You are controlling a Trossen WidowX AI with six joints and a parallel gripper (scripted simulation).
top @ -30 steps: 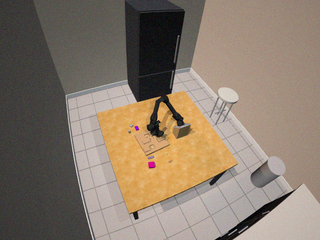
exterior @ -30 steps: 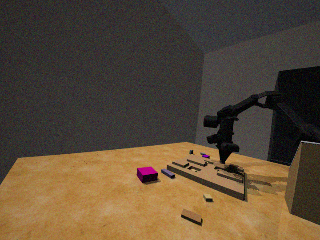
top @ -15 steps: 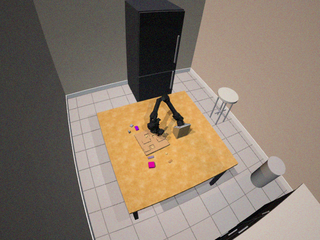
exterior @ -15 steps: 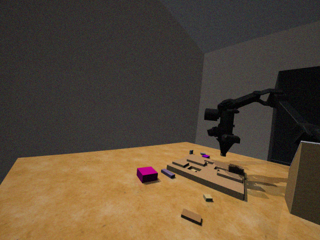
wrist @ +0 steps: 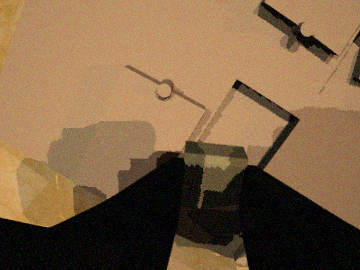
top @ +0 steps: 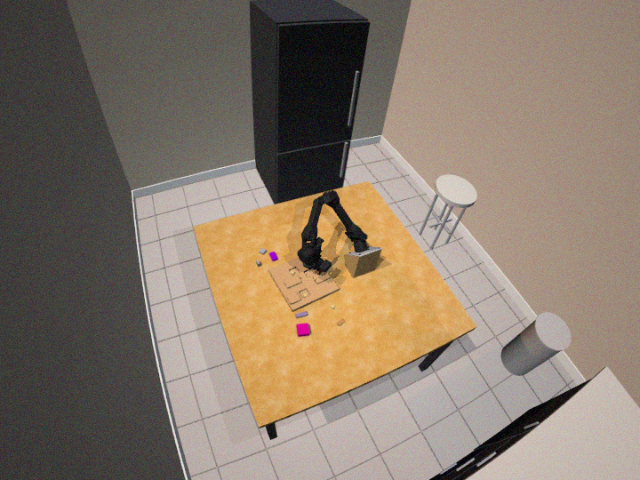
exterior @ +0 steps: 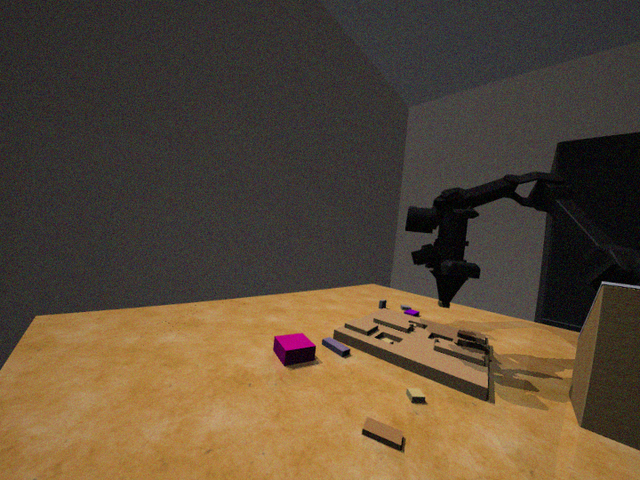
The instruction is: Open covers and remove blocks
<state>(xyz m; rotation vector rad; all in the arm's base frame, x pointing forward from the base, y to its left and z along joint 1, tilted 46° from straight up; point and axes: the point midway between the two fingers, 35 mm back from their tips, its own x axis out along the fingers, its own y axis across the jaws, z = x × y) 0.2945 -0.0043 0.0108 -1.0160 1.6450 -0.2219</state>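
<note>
Now: the lavender block 15 cm ahead of my gripper tip, 19 cm to the left of it and 11 cm below it. From my gripper tip the other things lie so: purple block (15 cm ahead, 23 cm to the right, 10 cm below); then magenta block (18 cm ahead, 28 cm to the left, 10 cm below).
</note>
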